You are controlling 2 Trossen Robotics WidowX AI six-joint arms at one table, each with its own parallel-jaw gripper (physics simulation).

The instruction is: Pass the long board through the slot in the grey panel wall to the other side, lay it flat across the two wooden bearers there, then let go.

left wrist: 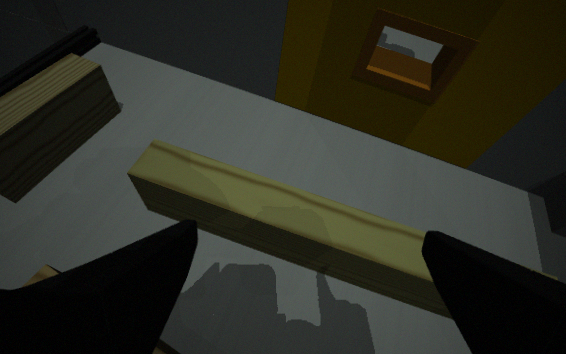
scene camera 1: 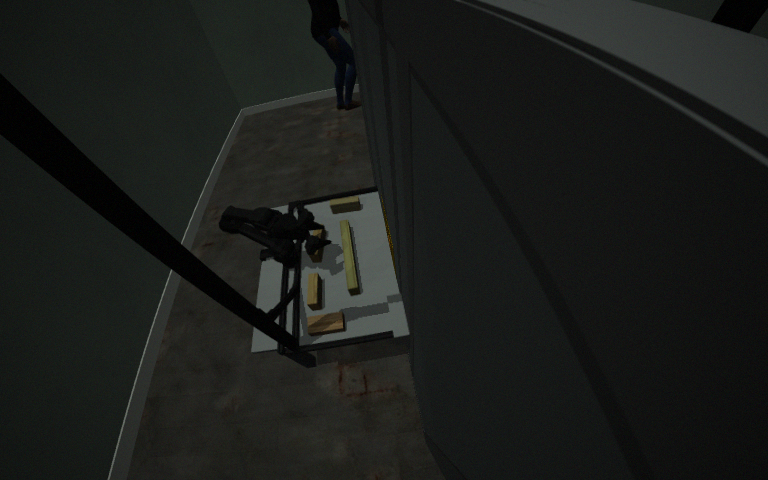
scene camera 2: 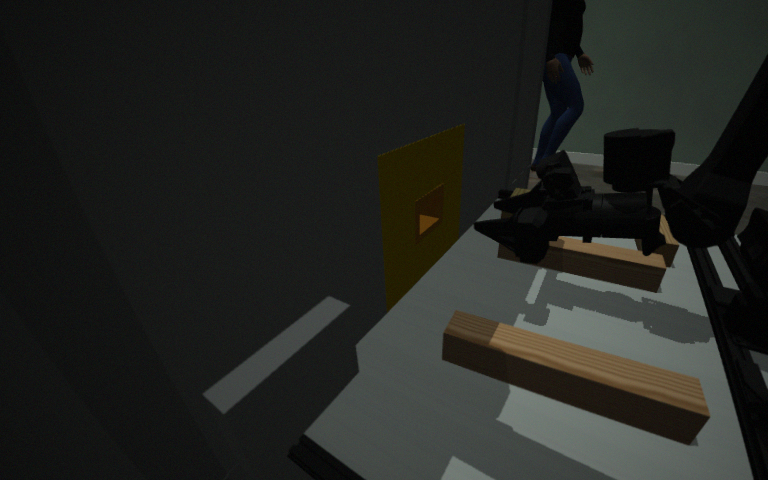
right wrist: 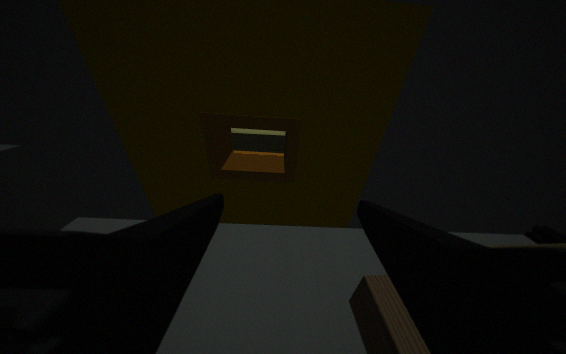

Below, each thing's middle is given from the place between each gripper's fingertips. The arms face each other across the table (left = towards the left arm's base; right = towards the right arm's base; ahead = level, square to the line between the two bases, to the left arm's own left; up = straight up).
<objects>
My left hand is 26 cm to the left of the rectangular slot (left wrist: 406, 74), 4 cm past it and 4 cm above it.
The rectangular slot is 40 mm behind my right hand and 100 mm to the left of it.
</objects>
